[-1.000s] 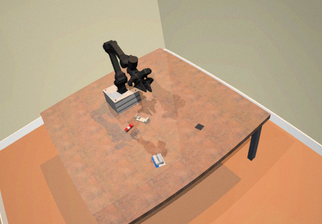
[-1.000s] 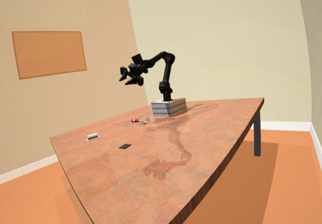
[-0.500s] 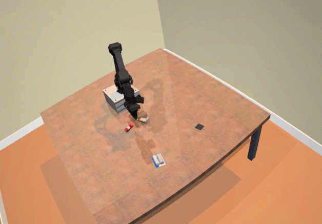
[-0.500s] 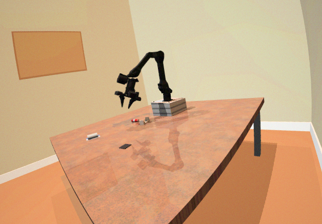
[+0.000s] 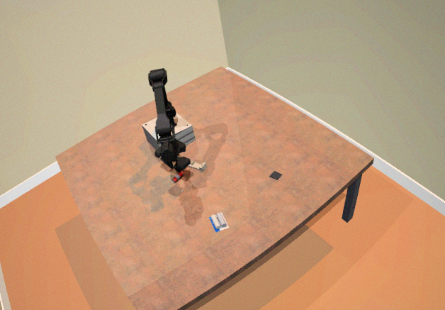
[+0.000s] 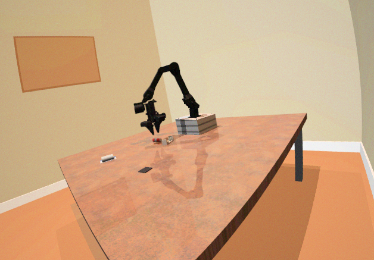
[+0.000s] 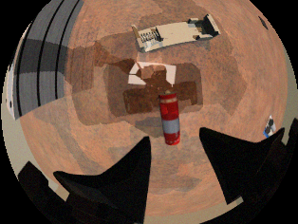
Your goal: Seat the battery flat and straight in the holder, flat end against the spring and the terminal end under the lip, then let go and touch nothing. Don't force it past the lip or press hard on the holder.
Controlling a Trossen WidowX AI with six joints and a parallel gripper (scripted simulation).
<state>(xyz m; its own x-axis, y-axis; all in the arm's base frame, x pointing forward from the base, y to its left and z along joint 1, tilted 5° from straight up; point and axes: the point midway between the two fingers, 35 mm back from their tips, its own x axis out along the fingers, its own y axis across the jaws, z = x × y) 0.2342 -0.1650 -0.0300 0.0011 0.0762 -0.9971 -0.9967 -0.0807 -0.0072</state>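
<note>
My gripper tip is now 4 cm above the battery. The rest, counted from my gripper tip: black square pad 36 cm ahead, 28 cm to the left, 5 cm below.
</note>
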